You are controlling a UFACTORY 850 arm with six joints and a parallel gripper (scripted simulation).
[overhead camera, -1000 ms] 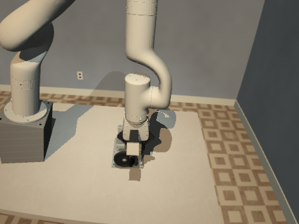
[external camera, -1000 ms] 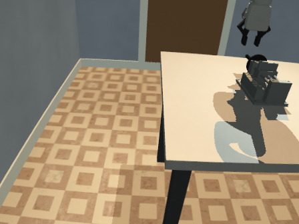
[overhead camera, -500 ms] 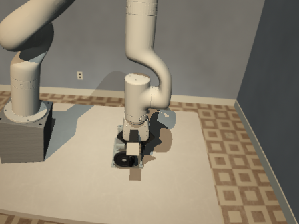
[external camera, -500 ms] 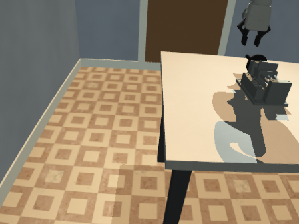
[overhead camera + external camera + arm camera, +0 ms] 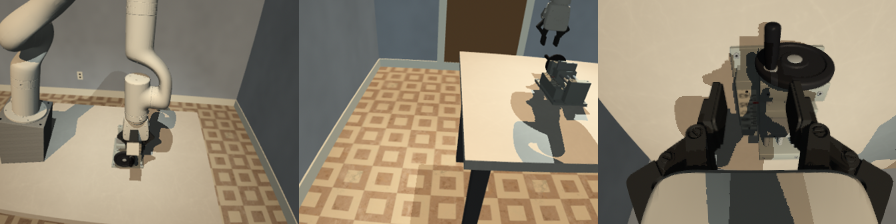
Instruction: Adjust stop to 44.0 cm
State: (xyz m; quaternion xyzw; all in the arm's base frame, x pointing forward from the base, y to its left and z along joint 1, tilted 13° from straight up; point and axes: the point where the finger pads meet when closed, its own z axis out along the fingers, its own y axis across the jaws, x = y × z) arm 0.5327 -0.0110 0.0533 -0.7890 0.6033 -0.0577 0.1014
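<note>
The handwheel handle is 8 cm below my hand, 2 cm to the right of it and 1 cm behind it. From my hand the other things lie so: black handwheel 8 cm below, 2 cm behind.
</note>
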